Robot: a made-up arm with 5 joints.
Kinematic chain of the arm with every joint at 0, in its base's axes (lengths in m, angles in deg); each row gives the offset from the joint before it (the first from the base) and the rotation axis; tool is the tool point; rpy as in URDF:
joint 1: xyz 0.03 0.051 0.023 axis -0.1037 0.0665 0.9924
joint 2: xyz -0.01 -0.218 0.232 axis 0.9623 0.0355 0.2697
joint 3: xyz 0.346 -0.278 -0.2 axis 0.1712 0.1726 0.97
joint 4: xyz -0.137 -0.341 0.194 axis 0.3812 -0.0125 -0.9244
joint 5: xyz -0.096 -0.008 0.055 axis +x
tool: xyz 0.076 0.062 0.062 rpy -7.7 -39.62 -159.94
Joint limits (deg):
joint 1: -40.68..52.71
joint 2: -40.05..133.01
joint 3: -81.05..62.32
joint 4: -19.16..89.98
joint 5: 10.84..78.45
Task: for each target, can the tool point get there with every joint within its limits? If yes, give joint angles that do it. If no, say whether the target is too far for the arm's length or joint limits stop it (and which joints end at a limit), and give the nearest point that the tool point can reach.
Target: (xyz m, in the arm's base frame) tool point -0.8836 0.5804 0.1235
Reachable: no: joint limits stop it (at a limit: joint 1, joint 2, joint 5) | nearest point -0.3072 -0.0926 0.3643 | short by 0.918 m
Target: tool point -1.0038 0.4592 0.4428
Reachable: no: joint limits stop it (at a limit: joint 1, joint 2, joint 5) | nearest point -0.3816 -0.1455 0.4519 | short by 0.868 m
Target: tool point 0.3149 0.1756 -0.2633
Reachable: yes | joints 21.06 119.78 -1.35 5.56 35.88
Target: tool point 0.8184 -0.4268 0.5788
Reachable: yes | joints 38.85 -16.15 22.78 64.36 38.77
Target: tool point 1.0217 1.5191 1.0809
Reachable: no: too far | nearest point 0.5100 0.6619 0.0353 | short by 1.446 m
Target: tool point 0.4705 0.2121 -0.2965
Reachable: yes | joints 16.07 112.36 18.99 72.70 18.59
